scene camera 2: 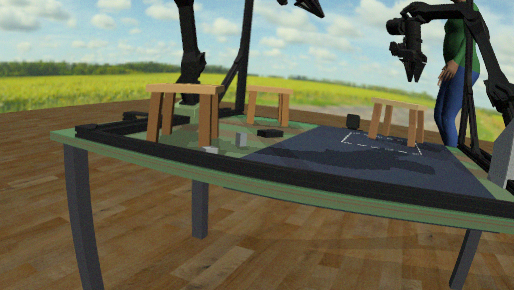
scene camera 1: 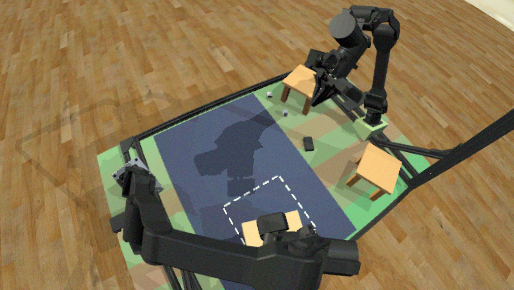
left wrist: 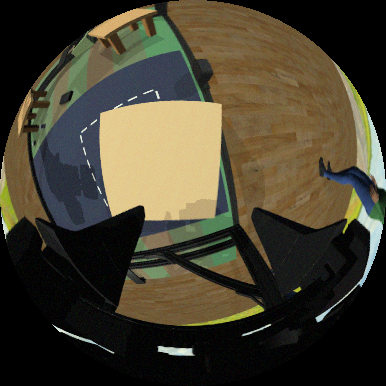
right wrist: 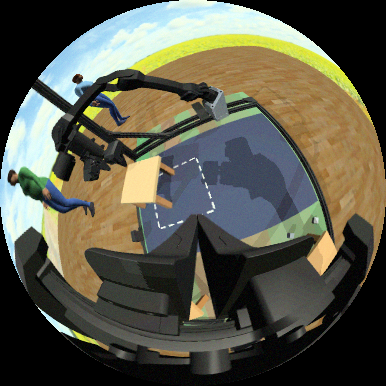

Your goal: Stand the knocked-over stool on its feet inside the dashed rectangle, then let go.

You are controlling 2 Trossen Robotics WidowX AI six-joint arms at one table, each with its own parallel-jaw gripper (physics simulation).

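A stool with a pale square seat [scene camera 1: 250,232] [scene camera 2: 398,104] [left wrist: 162,160] [right wrist: 142,181] stands upright on its legs at the dashed rectangle [scene camera 1: 279,176] [scene camera 2: 341,142] [left wrist: 81,134] [right wrist: 196,158]. In the right wrist view two of its feet show inside the outline; whether all its feet are inside is unclear. My left gripper [scene camera 2: 414,80] [left wrist: 200,212] is open and empty, above the seat and apart from it in scene camera 2. The left arm hides part of the seat in scene camera 1. My right gripper [scene camera 1: 316,103] [scene camera 2: 322,16] [right wrist: 196,218] is shut and empty, away from this stool.
Two other stools stand on the green-brown table part: one [scene camera 1: 301,79] [scene camera 2: 185,89] by the right gripper in scene camera 1, another [scene camera 1: 379,167] [scene camera 2: 270,90] at the right there. A black block [scene camera 1: 308,143] [scene camera 2: 270,133] and small pale cubes [scene camera 1: 269,94] lie between them and the blue mat [scene camera 1: 190,135].
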